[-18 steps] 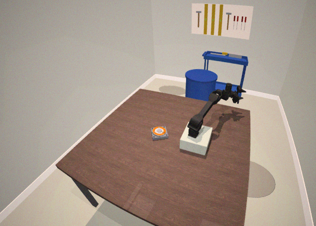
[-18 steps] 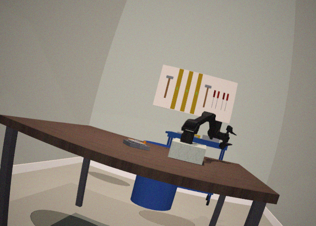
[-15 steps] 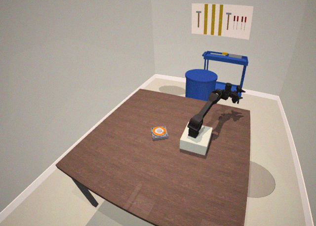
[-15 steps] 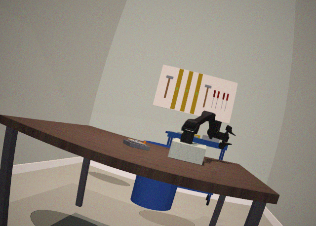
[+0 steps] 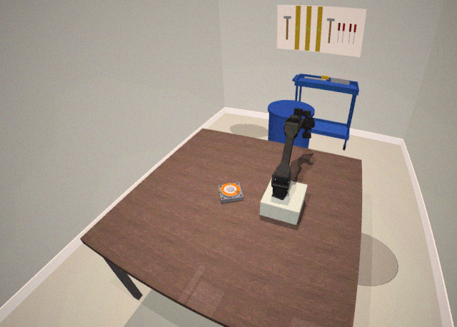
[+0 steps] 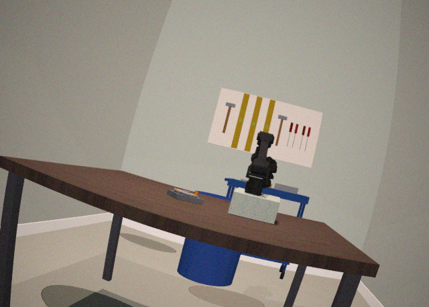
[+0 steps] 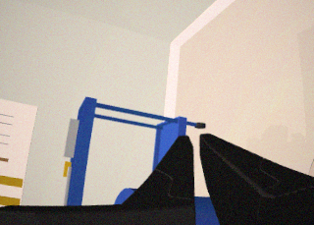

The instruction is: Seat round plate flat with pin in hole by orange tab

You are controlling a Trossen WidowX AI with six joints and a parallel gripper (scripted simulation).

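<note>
The round plate lies 220 mm ahead of my gripper tip, 700 mm to the left of it and 160 mm below it. The rest, counted from my gripper tip: base (250 mm ahead, 700 mm to the left, 170 mm below).
</note>
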